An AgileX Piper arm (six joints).
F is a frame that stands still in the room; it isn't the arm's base.
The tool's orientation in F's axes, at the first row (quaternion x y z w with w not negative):
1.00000, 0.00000, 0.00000, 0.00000
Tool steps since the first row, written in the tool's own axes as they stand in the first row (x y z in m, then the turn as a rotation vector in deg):
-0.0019, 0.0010, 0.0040, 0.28, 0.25, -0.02
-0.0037, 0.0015, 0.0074, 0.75, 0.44, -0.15
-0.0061, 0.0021, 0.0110, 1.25, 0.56, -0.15
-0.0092, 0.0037, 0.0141, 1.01, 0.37, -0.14
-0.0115, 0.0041, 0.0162, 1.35, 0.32, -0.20
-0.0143, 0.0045, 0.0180, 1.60, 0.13, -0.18
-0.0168, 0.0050, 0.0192, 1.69, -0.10, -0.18
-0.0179, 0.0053, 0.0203, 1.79, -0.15, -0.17
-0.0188, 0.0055, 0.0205, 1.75, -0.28, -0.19
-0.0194, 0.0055, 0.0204, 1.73, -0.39, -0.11
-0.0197, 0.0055, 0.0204, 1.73, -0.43, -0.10
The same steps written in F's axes. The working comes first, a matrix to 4 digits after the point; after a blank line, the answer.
The tool's axes in the first row as the columns of a matrix, in F's axes (used below as rounded here):
1.0000, 0.0000, 0.0000
0.0000, -1.0000, 0.0000
0.0000, 0.0000, -1.0000

-0.0019, -0.0010, -0.0040, 0.28, -0.25, 0.02
-0.0037, -0.0015, -0.0074, 0.75, -0.44, 0.15
-0.0061, -0.0021, -0.0110, 1.25, -0.56, 0.15
-0.0092, -0.0037, -0.0141, 1.01, -0.37, 0.14
-0.0115, -0.0041, -0.0162, 1.35, -0.32, 0.20
-0.0143, -0.0045, -0.0180, 1.60, -0.13, 0.18
-0.0168, -0.0050, -0.0192, 1.69, 0.10, 0.18
-0.0179, -0.0053, -0.0203, 1.79, 0.15, 0.17
-0.0188, -0.0055, -0.0205, 1.75, 0.28, 0.19
-0.0194, -0.0055, -0.0204, 1.73, 0.39, 0.11
-0.0197, -0.0055, -0.0204, 1.73, 0.43, 0.10

